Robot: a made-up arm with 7 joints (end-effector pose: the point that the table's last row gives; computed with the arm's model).
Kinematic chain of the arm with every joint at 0, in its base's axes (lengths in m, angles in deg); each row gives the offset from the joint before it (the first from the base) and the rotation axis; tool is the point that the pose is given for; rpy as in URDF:
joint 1: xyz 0 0 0.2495 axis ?
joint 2: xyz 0 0 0 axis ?
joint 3: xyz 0 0 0.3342 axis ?
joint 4: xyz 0.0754 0 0 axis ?
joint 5: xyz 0.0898 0 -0.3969 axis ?
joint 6: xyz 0 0 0 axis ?
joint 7: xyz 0.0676 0 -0.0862 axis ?
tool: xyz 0 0 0 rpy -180 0 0
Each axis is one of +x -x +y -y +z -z.
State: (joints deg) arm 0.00 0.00 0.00 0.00 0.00 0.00 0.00
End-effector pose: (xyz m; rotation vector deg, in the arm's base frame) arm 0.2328 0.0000 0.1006 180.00 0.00 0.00
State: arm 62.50 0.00 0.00 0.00 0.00 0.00 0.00
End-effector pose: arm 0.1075 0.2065 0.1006 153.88 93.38 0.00
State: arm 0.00 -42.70 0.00 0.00 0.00 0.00 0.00
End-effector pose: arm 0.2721 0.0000 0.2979 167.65 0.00 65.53
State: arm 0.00 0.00 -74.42 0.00 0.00 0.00 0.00
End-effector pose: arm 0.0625 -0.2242 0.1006 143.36 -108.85 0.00
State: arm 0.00 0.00 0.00 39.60 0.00 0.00 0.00
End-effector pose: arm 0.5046 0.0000 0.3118 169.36 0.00 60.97
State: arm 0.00 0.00 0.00 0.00 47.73 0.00 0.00
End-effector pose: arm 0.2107 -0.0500 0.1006 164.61 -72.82 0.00
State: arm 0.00 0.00 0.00 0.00 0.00 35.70 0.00
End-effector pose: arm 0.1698 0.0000 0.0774 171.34 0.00 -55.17
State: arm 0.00 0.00 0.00 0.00 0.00 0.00 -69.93
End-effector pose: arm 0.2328 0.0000 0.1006 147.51 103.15 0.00
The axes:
joint 1: +z
joint 2: +y
joint 3: +z
joint 4: -y
joint 5: -z
joint 6: +y
joint 7: -z

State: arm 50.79 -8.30 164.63 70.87 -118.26 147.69 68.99
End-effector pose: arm -0.4574 -0.2286 0.5323 -46.33 -39.73 -110.59
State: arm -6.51 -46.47 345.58 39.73 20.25 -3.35 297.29
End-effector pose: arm 0.2640 -0.1807 0.6441 108.74 14.04 96.55
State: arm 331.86 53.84 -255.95 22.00 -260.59 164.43 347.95
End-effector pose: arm 0.0908 0.2535 0.4144 48.20 -32.81 121.68
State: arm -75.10 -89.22 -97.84 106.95 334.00 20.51 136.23
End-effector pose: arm -0.6529 0.4424 0.2010 128.96 -5.34 -90.96
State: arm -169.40 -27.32 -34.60 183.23 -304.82 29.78 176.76
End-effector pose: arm 0.4229 0.0601 0.9667 -1.79 16.28 -154.87
